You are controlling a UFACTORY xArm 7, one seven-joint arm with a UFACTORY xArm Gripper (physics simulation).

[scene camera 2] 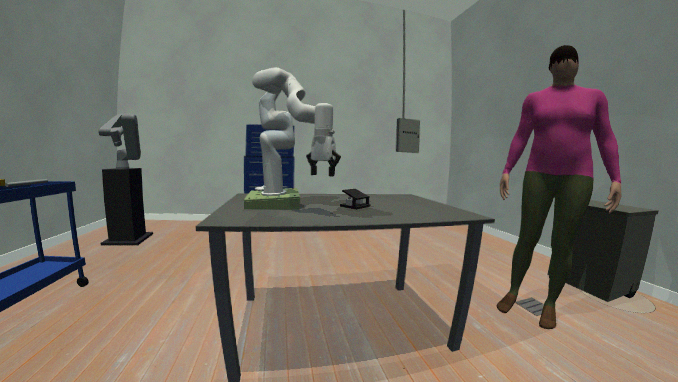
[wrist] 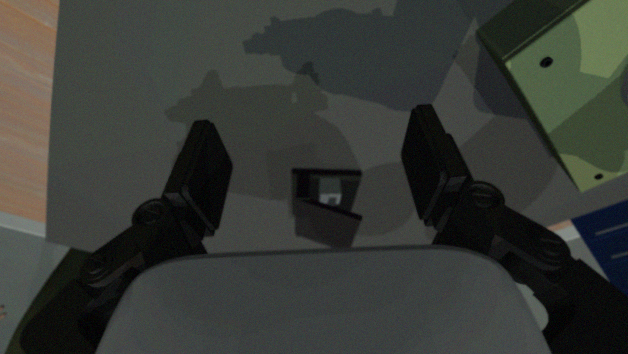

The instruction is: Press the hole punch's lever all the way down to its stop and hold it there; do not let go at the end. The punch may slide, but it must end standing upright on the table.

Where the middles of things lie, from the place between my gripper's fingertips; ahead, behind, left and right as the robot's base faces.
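Flat lever (wrist: 323, 223): 110 mm below my hand, 220 mm ahead of it, 180 mm to the left of it. Black hole punch (wrist: 317, 184): 130 mm below my hand, 220 mm ahead of it and 180 mm to the left of it.
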